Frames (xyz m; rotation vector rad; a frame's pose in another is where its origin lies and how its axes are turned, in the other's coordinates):
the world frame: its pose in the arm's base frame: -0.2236 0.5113 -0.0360 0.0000 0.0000 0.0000
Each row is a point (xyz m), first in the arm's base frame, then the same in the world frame.
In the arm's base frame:
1: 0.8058 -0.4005 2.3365
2: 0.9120 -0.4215 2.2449
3: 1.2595 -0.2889 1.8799
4: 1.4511 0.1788 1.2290
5: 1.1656 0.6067 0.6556
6: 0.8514 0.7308 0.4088
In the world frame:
1: 1.0294 -0.9118 2.3725
2: 1.1356 -0.9328 2.2809
3: 1.4831 -0.8002 1.9159
4: 1.6747 -0.3325 1.2650
5: 1.3892 0.0954 0.6916
6: 1.0750 0.2195 0.4448

